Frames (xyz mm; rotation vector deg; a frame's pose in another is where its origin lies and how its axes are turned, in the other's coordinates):
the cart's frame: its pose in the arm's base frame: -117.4 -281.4 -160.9 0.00 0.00 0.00
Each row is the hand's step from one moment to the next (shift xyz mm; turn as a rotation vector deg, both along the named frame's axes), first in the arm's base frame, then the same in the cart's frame.
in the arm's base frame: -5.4 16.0 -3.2 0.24 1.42 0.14
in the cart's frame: -5.4 16.0 -3.2 0.24 1.42 0.14
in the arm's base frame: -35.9 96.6 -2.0 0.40 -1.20 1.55
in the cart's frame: -35.9 96.6 -2.0 0.40 -1.20 1.55
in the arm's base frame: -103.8 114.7 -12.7 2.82 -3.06 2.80
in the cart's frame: -103.8 114.7 -12.7 2.82 -3.06 2.80
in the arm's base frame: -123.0 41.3 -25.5 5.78 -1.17 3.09
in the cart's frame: -123.0 41.3 -25.5 5.78 -1.17 3.09
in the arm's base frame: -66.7 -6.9 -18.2 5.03 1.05 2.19
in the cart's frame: -66.7 -6.9 -18.2 5.03 1.05 2.19
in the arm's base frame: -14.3 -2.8 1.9 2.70 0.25 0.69
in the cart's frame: -14.3 -2.8 1.9 2.70 0.25 0.69
